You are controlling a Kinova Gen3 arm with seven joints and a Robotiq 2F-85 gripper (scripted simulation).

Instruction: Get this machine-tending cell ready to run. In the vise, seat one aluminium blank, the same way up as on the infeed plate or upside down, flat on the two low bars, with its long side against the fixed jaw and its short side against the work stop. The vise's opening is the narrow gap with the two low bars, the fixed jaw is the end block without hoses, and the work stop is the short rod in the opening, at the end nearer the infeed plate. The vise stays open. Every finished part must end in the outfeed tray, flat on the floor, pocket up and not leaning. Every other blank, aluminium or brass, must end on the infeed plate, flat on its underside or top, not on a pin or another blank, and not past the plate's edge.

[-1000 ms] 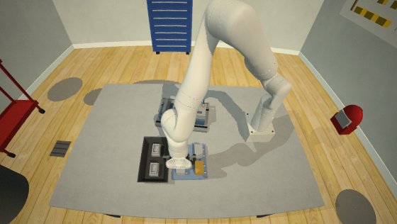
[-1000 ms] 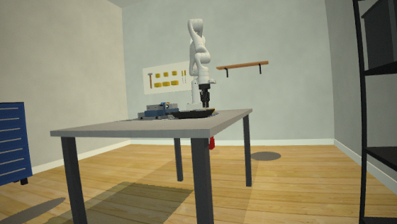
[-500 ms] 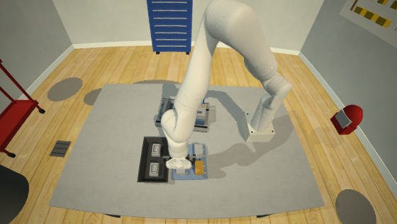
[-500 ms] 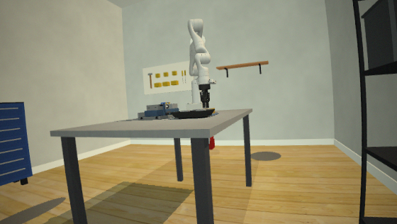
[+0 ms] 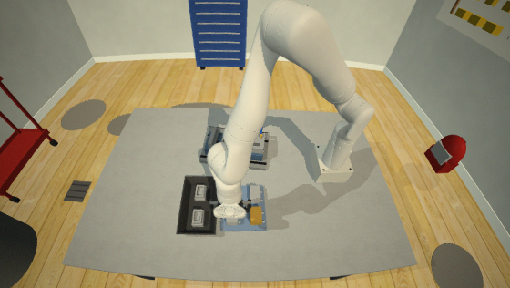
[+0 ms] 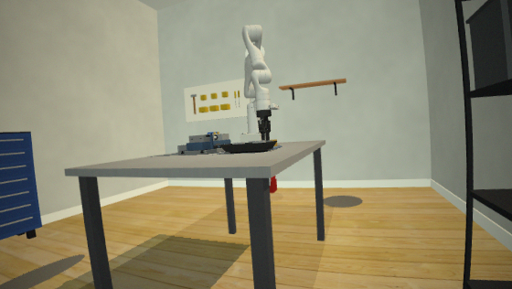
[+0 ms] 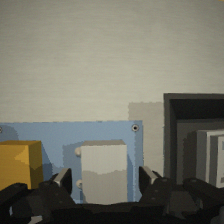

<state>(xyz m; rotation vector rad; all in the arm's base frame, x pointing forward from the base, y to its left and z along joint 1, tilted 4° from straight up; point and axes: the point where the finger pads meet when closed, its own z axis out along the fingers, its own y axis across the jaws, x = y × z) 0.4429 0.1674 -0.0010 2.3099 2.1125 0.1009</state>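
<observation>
My gripper is now 9 cm past the brass blank, 1 cm to the right of it and 3 cm above it. Also, from my hand: hose block: 13 cm behind, 30 cm to the right, 2 cm above; vise: 4 cm behind, 33 cm to the right, 2 cm below.
</observation>
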